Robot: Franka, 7 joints.
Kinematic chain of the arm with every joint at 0, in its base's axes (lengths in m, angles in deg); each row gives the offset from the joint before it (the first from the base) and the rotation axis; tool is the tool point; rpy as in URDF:
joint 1: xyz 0 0 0.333 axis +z
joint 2: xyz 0 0 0 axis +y
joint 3: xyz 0 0 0.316 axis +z
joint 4: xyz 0.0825 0 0 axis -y
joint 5: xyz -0.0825 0 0.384 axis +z
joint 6: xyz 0 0 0 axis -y
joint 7: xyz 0.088 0 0 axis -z
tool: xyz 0 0 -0.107 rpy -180 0 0
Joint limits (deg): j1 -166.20..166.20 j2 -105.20..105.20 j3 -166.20..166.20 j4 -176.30..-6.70 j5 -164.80..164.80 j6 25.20..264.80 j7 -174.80..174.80
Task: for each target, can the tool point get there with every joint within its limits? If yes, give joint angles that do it. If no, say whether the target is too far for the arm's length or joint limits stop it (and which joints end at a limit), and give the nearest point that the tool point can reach.
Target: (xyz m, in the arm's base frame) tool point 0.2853 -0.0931 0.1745
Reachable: yes | joints 22.16 3.43 -27.54 -161.45 109.65 168.80 146.07
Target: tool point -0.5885 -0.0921 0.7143
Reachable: yes | joints 44.92 -24.46 139.59 -54.71 140.05 213.07 -123.79
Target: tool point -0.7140 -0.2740 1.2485
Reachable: no: too far | nearest point -0.5135 -0.1971 0.9914 | short by 0.335 m
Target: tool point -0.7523 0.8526 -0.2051
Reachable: no: too far | nearest point -0.5131 0.5815 -0.0340 | short by 0.400 m
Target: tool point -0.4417 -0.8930 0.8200
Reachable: no: too far | nearest point -0.3417 -0.6908 0.7098 | short by 0.251 m
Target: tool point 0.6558 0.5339 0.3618
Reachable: yes | joints 28.11 77.21 50.87 -21.18 -28.86 124.44 128.75
